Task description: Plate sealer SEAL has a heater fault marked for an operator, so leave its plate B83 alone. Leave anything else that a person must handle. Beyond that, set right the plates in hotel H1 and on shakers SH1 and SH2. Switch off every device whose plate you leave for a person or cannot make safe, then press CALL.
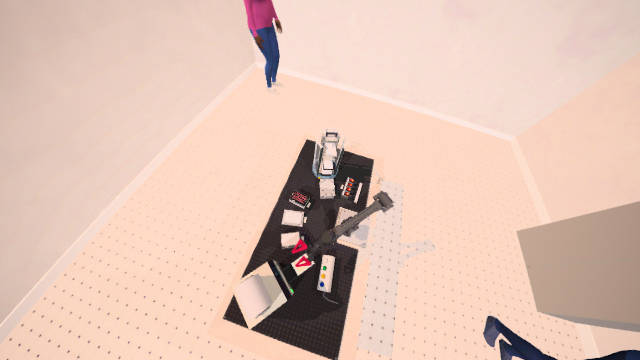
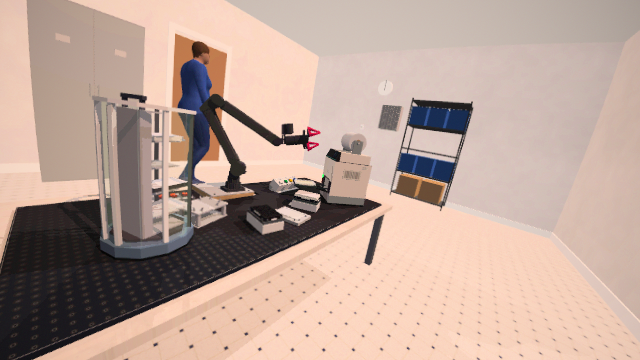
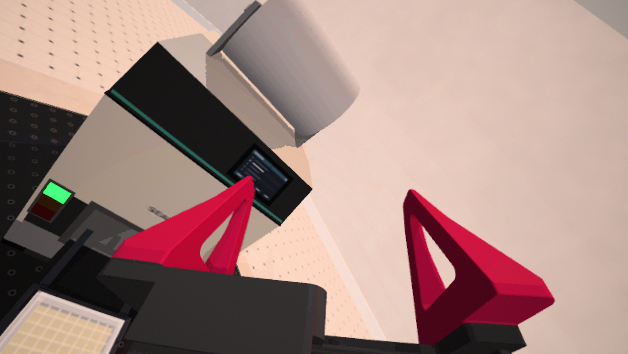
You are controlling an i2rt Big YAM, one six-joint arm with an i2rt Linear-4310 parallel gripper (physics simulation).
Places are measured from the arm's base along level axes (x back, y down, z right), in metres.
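Pixels of known places: gripper, between the fingertips: (image 1: 294, 259) (image 2: 319, 138) (image 3: 328, 190); arm's base, origin of its link: (image 2: 232, 189).
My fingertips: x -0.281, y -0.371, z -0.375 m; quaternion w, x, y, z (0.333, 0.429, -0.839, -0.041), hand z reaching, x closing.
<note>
For each thing: its top centre in the pictures, then the offset to it from my fingertips. "spot": a spot on its surface instead.
- plate sealer, centre of its top: (image 3: 330, 38) (image 1: 253, 295) (image 2: 353, 132) dy -0.069, dx -0.104, dz -0.199 m
- pale gridded plate, a spot on its surface: (image 3: 65, 330) spot: dy +0.289, dx +0.029, dz -0.020 m
- low device with a dark plate, centre of its top: (image 2: 266, 210) (image 1: 299, 197) dy +0.318, dx -0.162, dz +0.466 m
- flat white unit, centre of its top: (image 2: 291, 212) (image 1: 293, 217) dy +0.364, dx -0.150, dz +0.303 m
- device with a white plate, centre of its top: (image 2: 307, 193) (image 1: 290, 239) dy +0.305, dx -0.094, dz +0.135 m
- button box, centre of its top: (image 2: 286, 177) (image 1: 327, 272) dy +0.303, dx +0.227, dz +0.017 m
- rack with orange-red items, a spot on its surface: (image 1: 349, 189) spot: dy +0.338, dx +0.215, dz +0.707 m
My gripper (image 1: 295, 257) (image 2: 319, 139) (image 3: 328, 190) is open and empty, raised in front of the plate sealer (image 1: 267, 287) (image 2: 347, 180) (image 3: 125, 145). The sealer's light (image 3: 57, 192) is green. A pale gridded plate (image 3: 65, 330) lies on its extended tray, partly hidden by the gripper. A glass-walled tower (image 1: 329, 152) (image 2: 135, 170) holds plates on shelves. A low device with a dark plate (image 1: 300, 197) (image 2: 266, 213), a flat white unit (image 1: 293, 218) (image 2: 294, 215) and a device with a white plate (image 1: 290, 240) (image 2: 306, 196) stand in a row; labels are unreadable. The button box (image 1: 325, 280) (image 2: 283, 185) has coloured buttons.
A white stand (image 1: 327, 189) (image 2: 207, 212) is beside the tower, near a rack with orange-red items (image 1: 351, 189). A person in pink (image 1: 261, 17) stands beyond the table. A person in blue (image 2: 194, 82) (image 1: 520, 345) is behind the arm's side. A shelf unit (image 2: 441, 104) stands by the wall.
</note>
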